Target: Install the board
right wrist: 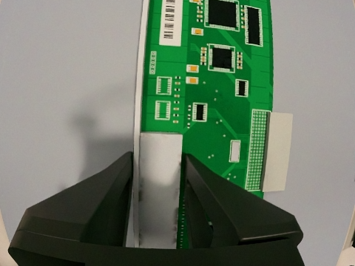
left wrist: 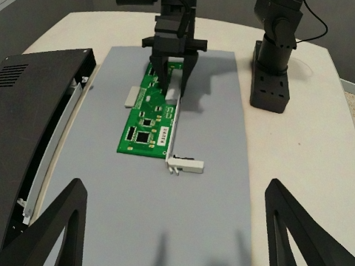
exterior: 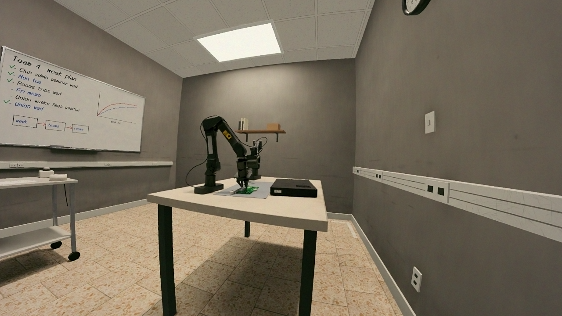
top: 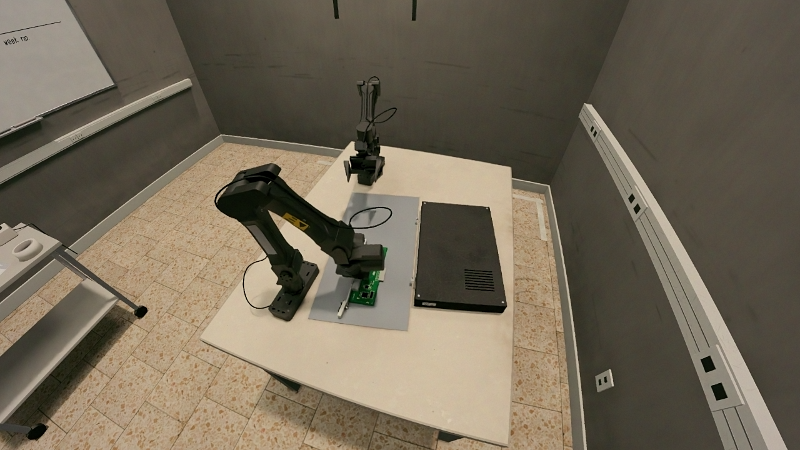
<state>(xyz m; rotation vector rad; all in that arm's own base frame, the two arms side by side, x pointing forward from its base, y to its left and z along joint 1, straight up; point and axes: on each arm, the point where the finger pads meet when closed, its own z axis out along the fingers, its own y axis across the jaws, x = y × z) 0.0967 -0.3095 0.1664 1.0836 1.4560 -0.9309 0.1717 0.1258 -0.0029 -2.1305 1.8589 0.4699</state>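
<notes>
Now: the grey mat 130 mm to the left of my right hand and 30 mm below it. From my right hand the other things lie so: black enclosure 270 mm ahead, 180 mm to the left, 10 mm above.
</notes>
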